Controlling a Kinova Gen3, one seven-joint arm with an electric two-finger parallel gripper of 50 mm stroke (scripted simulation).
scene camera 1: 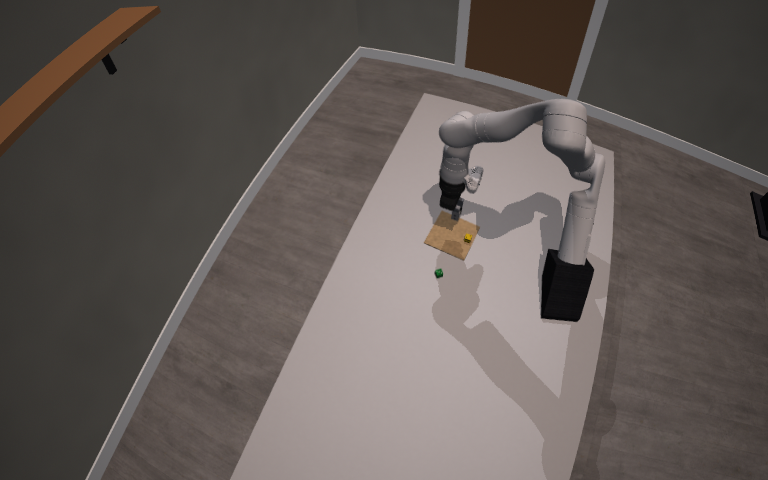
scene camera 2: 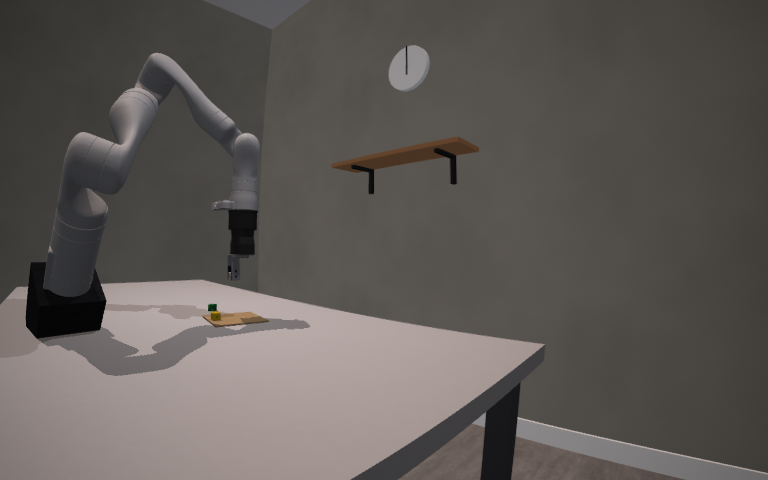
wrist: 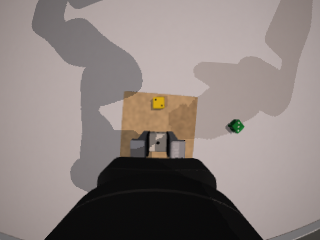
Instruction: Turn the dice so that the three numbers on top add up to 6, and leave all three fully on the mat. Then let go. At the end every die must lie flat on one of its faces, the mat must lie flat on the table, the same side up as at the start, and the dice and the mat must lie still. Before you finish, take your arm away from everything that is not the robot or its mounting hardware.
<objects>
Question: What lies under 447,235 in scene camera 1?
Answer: A tan mat.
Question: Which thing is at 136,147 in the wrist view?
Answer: The gripper.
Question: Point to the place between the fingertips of the gripper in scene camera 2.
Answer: At 233,279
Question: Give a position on a tan mat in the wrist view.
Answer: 179,115
</objects>
